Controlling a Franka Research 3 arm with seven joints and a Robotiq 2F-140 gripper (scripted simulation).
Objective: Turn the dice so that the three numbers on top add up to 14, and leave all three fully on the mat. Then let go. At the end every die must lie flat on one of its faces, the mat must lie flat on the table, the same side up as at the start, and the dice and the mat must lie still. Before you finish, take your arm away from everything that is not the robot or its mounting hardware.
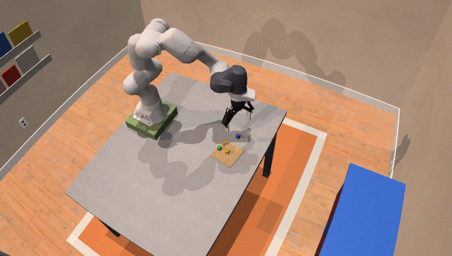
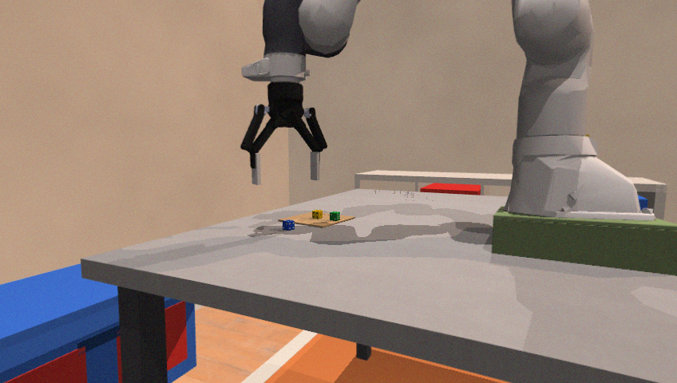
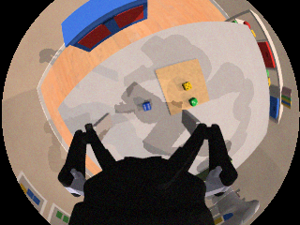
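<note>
Now: the blue die 11 cm below my hand. From my hand the other things lie so: tan mat: 3 cm behind, 13 cm to the right, 11 cm below; then yellow die: 3 cm behind, 13 cm to the right, 10 cm below; then green die: 8 cm behind, 12 cm to the right, 10 cm below.
</note>
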